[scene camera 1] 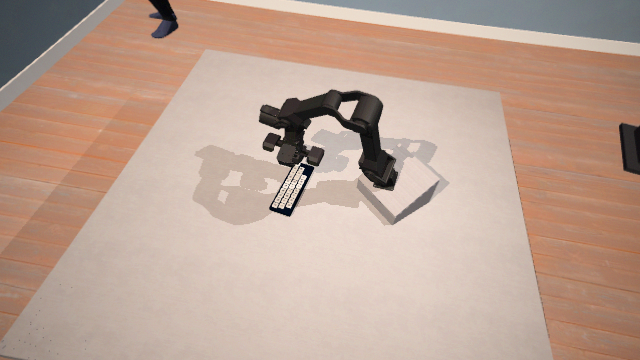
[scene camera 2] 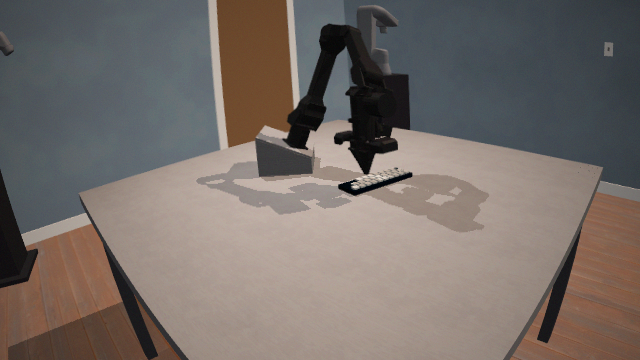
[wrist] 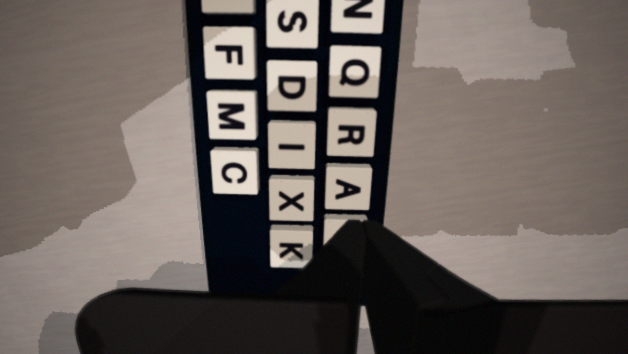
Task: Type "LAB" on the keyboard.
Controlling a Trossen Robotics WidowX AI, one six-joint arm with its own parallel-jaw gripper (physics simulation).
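Seen in the pictures: gripper, fingertip midpoint: point(scene camera 1: 292, 166) point(scene camera 2: 366, 174) point(wrist: 360, 234); arm's base at its link origin: point(scene camera 1: 385, 179) point(scene camera 2: 294, 144).
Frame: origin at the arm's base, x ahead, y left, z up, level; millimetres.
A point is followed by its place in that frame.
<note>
The keyboard point(scene camera 1: 287, 212) @(x 242, y 204, z -62 mm) point(scene camera 2: 380, 182) @(x 304, y 92, z -62 mm) point(wrist: 230, 225) @(x 252, y 35, z -62 mm) is a narrow dark-blue board with white letter keys, lying on the table. In the wrist view, the A key point(wrist: 348, 187) @(x 295, y 57, z -57 mm) is just above the fingertips, next to the R key point(wrist: 351, 132) @(x 294, y 77, z -57 mm). The K key point(wrist: 291, 248) @(x 276, y 30, z -57 mm) is left of the fingers. My gripper point(scene camera 2: 367, 172) @(x 297, y 52, z -32 mm) point(wrist: 360, 234) @(x 297, y 52, z -32 mm) is shut, empty and pointing down over one end of the keyboard. Its tips cover most of the key beside A, hiding that letter. Whether they touch it is unclear. The L and B keys are not readable in any view.
A light wedge-shaped block point(scene camera 1: 415, 182) @(x -87, y -9, z 23 mm) point(scene camera 2: 282, 161) @(x 39, y -64, z -33 mm) carries the arm's base beside the keyboard on the table point(scene camera 1: 300, 300) @(x 90, y 431, z -75 mm) point(scene camera 2: 320, 280) @(x 590, y -257, z -74 mm). A person's lower leg point(scene camera 1: 166, 26) shows behind the table. Another robot arm point(scene camera 2: 367, 25) stands beyond the table.
</note>
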